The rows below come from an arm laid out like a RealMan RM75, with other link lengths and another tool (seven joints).
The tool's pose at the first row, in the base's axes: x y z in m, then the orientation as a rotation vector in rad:
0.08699, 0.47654, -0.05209, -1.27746, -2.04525, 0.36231
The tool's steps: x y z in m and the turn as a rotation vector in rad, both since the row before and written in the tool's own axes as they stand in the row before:
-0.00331, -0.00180, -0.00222, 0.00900, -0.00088, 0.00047
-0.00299, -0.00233, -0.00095, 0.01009, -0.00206, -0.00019
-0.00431, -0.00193, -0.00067, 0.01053, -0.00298, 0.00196
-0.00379, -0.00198, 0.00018, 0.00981, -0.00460, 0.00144
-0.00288, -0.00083, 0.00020, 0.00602, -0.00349, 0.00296
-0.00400, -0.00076, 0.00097, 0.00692, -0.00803, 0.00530
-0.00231, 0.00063, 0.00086, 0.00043, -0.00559, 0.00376
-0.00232, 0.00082, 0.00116, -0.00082, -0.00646, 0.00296
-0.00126, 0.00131, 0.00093, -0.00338, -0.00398, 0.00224
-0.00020, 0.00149, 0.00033, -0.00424, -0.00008, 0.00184
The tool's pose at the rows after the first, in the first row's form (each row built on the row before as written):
0.08820, 0.47253, -0.05082, -1.27262, -2.04189, 0.37195
0.08812, 0.46870, -0.05003, -1.26647, -2.03939, 0.38316
0.08851, 0.46395, -0.05018, -1.26237, -2.03622, 0.39642
0.08815, 0.45971, -0.05067, -1.25819, -2.03496, 0.40986
0.08829, 0.45682, -0.05146, -1.25784, -2.03357, 0.41955
0.08825, 0.45304, -0.05326, -1.25955, -2.03425, 0.43443
0.08871, 0.45137, -0.05513, -1.26342, -2.03666, 0.44059
0.08909, 0.44979, -0.05731, -1.26720, -2.04079, 0.44580
0.08965, 0.44935, -0.05922, -1.27168, -2.04444, 0.44642
0.09045, 0.44989, -0.06042, -1.27617, -2.04546, 0.44321

